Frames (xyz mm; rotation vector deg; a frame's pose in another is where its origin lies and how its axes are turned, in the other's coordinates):
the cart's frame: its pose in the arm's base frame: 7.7 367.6 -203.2 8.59 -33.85 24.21
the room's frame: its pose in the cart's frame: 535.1 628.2 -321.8 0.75 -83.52 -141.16
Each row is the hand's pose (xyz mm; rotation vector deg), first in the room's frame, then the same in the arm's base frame.
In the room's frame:
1: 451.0 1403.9 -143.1 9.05 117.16 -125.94
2: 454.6 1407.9 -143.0 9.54 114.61 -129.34
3: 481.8 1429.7 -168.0 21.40 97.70 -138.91
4: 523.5 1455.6 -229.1 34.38 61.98 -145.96
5: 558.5 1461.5 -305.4 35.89 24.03 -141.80
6: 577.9 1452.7 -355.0 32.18 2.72 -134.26
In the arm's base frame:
1: 0.8 81.1 768.5 -138.00 -46.18 -15.32
2: -2.0 76.8 770.3 -135.06 -46.30 -14.82
3: -4.0 34.0 768.0 -123.87 -36.00 -10.35
4: 10.2 -41.1 750.7 -105.02 -19.64 4.57
5: 41.3 -110.4 714.6 -85.59 -6.54 26.11
6: 64.7 -146.6 682.1 -73.54 0.03 41.15

